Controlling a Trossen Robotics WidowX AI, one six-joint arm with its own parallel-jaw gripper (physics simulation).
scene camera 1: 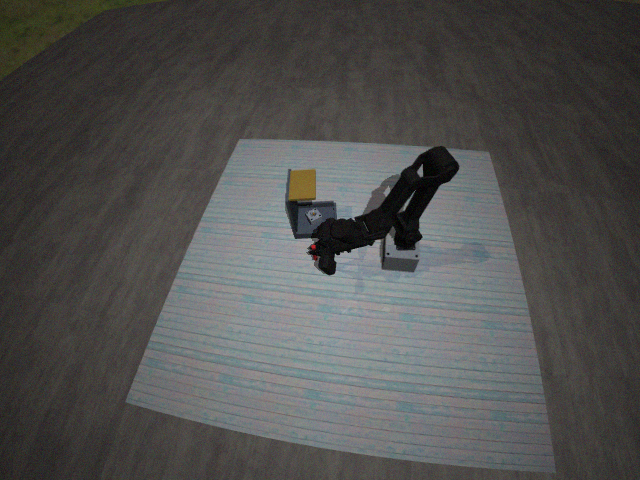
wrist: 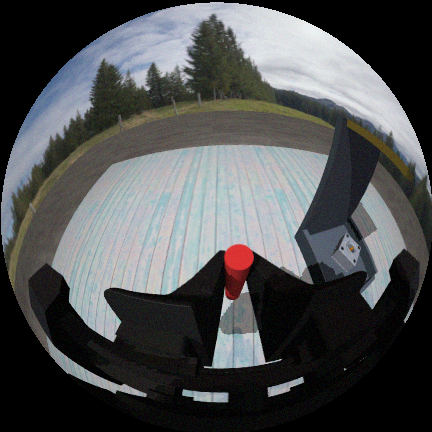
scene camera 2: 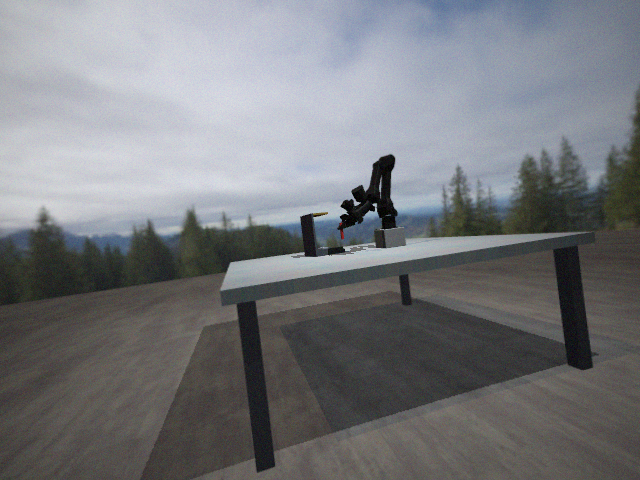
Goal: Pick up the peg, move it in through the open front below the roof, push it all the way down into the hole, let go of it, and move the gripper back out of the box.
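Frame: origin at the arm's base, x ahead, y left, z up, level; centimetres.
Where they show: gripper, fingertip midpoint: (scene camera 1: 309,250) (wrist: 234,255) (scene camera 2: 338,229); arm's base, link origin: (scene camera 1: 405,242) (scene camera 2: 389,228).
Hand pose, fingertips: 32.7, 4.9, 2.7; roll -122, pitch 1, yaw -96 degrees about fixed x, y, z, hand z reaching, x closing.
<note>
Each offset is from my fingertips to the centre of the thing, as dx, dy, dz. "*": to the spot under its first point. Level surfaces: height alone.
The red peg @(-1.6, +0.2, -1.1) (scene camera 1: 314,256) (scene camera 2: 341,233) (wrist: 237,267) is upright between the fingertips of my gripper (scene camera 2: 341,226) (wrist: 234,255), which is shut on it. In scene camera 2 the peg's lower end hangs above the table top. The box stands beside the gripper, with a dark grey back wall (scene camera 2: 308,235) (wrist: 327,187), a yellow roof (scene camera 1: 302,184) (scene camera 2: 320,213) (wrist: 380,146) and a low-rimmed floor. A light square block @(+0.5, -22.5, -10.1) (scene camera 1: 313,214) (wrist: 347,249) with the hole in its middle is on the box floor. In the wrist view the box is at the right. The peg is outside the box.
The arm's grey base block (scene camera 1: 400,258) (scene camera 2: 390,237) stands on the table @(dz -12.5) (scene camera 1: 330,361) (scene camera 2: 413,256). The box's low side rim @(* +4.2, -13.2, -10.9) (scene camera 1: 303,236) is close to the gripper in scene camera 1. The yellow roof overhangs at the height of the wall top.
</note>
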